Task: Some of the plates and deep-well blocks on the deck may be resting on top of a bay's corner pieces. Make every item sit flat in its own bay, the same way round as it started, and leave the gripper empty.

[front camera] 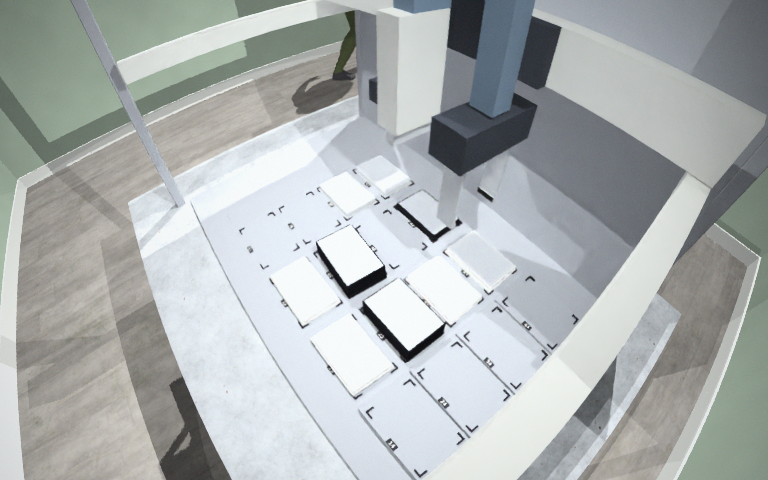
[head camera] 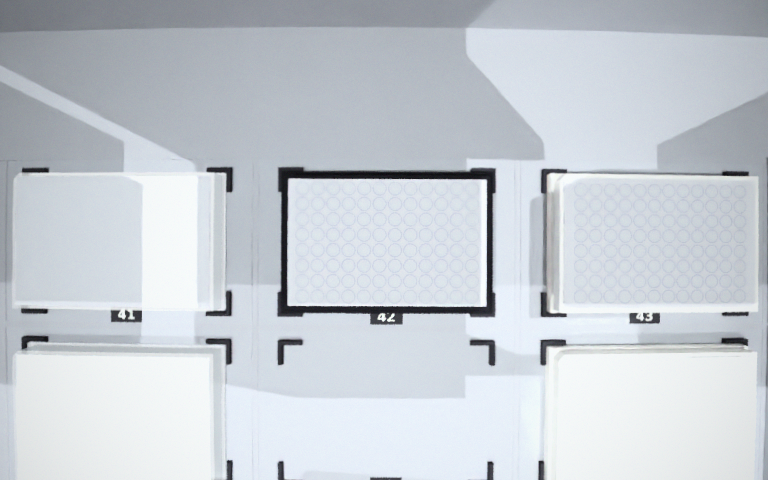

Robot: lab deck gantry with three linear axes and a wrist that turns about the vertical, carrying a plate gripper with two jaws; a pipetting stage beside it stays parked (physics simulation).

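Frame: origin at the robot's base, x ahead, y left, z up, level; millimetres.
Where they show: gripper, fingertip midpoint: (front camera: 466,208); robot's base, origin of the base link: (front camera: 240,231).
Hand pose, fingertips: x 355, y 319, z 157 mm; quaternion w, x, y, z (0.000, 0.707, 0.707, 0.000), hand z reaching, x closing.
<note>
Things, the pixels of their centre, and the offset from my fingertips. "spot": a spot on its surface instead.
- black-skirted plate, body centre: (head camera: 387,242) (front camera: 427,213) dx -127, dy +44, dz -150 mm
- bay 41, surface spot: (head camera: 169,243) (front camera: 391,180) spot: dx -255, dy +43, dz -143 mm
- bay 43, surface spot: (head camera: 656,243) (front camera: 480,256) spot: dx +34, dy +45, dz -143 mm
- bay 31, surface spot: (head camera: 113,418) (front camera: 347,191) spot: dx -290, dy -61, dz -143 mm
- bay 33, surface spot: (head camera: 651,418) (front camera: 443,284) spot: dx +32, dy -60, dz -143 mm
My gripper (front camera: 467,208) is open and empty, its two pale fingers pointing down above bay 42; the fingers do not show in the head view. A black-skirted plate (front camera: 423,211) (head camera: 386,243) lies within bay 42's corners, its sides lined up with them. Pale plates are in bay 41 (front camera: 383,174) (head camera: 169,243), bay 43 (front camera: 481,260) (head camera: 656,243), bay 31 (front camera: 347,193) (head camera: 113,418) and bay 33 (front camera: 444,288) (head camera: 651,418). Black deep-well blocks (front camera: 351,254) (front camera: 403,314) stand in the middle. Front pale plates (front camera: 305,291) (front camera: 352,355) have white tops. Small tilts cannot be told.
The parked pipetting stage (front camera: 413,73) hangs behind and left of the gripper. Bays with black corner pieces lie along the deck's right side, and bay 32 lies in front of bay 42. A pale frame rail (front camera: 640,294) crosses the front right.
</note>
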